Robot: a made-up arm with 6 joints. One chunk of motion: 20 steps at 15 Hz.
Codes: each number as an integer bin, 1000 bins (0 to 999) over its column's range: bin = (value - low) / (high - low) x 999, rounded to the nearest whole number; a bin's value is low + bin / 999 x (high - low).
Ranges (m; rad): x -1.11..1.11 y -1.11..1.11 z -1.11..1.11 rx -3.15..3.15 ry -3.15..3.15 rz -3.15..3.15
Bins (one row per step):
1: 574 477 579 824 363 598
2: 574 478 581 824 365 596
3: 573 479 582 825 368 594
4: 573 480 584 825 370 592
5: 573 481 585 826 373 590
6: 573 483 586 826 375 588
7: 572 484 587 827 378 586
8: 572 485 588 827 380 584
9: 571 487 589 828 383 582
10: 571 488 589 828 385 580
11: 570 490 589 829 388 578
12: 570 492 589 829 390 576
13: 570 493 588 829 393 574
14: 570 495 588 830 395 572
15: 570 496 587 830 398 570
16: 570 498 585 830 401 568
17: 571 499 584 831 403 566
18: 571 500 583 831 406 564
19: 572 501 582 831 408 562
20: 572 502 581 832 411 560
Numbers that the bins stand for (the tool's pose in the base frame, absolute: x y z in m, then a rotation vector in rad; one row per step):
1: 0.1656 -0.0500 0.1767 2.0464 -0.8608 0.6212
2: 0.1656 -0.0478 0.1811 2.0464 -0.8482 0.6086
3: 0.1633 -0.0456 0.1833 2.0527 -0.8293 0.5959
4: 0.1633 -0.0433 0.1878 2.0527 -0.8167 0.5833
5: 0.1633 -0.0411 0.1900 2.0590 -0.7977 0.5707
6: 0.1633 -0.0367 0.1922 2.0590 -0.7851 0.5581
7: 0.1611 -0.0344 0.1944 2.0653 -0.7662 0.5455
8: 0.1611 -0.0322 0.1967 2.0653 -0.7536 0.5329
9: 0.1589 -0.0278 0.1989 2.0716 -0.7347 0.5203
10: 0.1589 -0.0256 0.1989 2.0716 -0.7221 0.5077
11: 0.1567 -0.0211 0.1989 2.0779 -0.7032 0.4950
12: 0.1567 -0.0167 0.1989 2.0779 -0.6905 0.4824
13: 0.1567 -0.0144 0.1967 2.0779 -0.6716 0.4698
14: 0.1567 -0.0100 0.1967 2.0842 -0.6590 0.4572
15: 0.1567 -0.0078 0.1944 2.0842 -0.6401 0.4446
16: 0.1567 -0.0033 0.1900 2.0842 -0.6212 0.4320
17: 0.1589 -0.0011 0.1878 2.0905 -0.6086 0.4194
18: 0.1589 0.0011 0.1856 2.0905 -0.5896 0.4068
19: 0.1611 0.0033 0.1833 2.0905 -0.5770 0.3941
20: 0.1611 0.0056 0.1811 2.0968 -0.5581 0.3815

